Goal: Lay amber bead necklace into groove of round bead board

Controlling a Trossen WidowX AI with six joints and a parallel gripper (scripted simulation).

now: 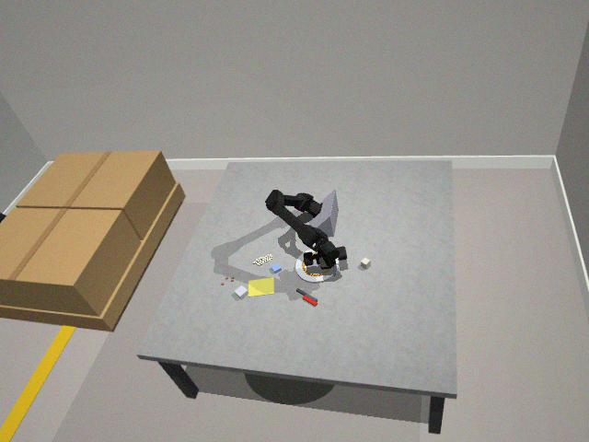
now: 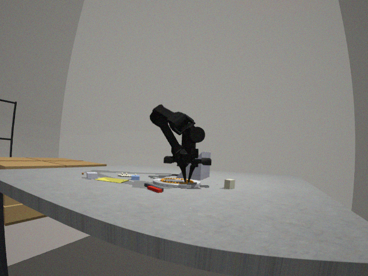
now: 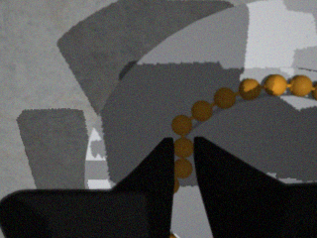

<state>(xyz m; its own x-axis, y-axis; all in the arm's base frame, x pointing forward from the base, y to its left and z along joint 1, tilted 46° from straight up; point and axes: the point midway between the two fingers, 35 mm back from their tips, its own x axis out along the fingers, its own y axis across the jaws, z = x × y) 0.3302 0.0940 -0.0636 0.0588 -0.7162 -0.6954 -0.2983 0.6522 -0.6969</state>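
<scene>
The round bead board is 20 mm behind my gripper tip, 50 mm to the right of it and 10 mm below it. From my gripper tip the other things lie so: blue cube (20 mm ahead, 240 mm to the right, 10 mm below); then cream cube (40 mm behind, 170 mm to the left); then red-handled tool (160 mm ahead, 50 mm to the right, 10 mm below).
</scene>
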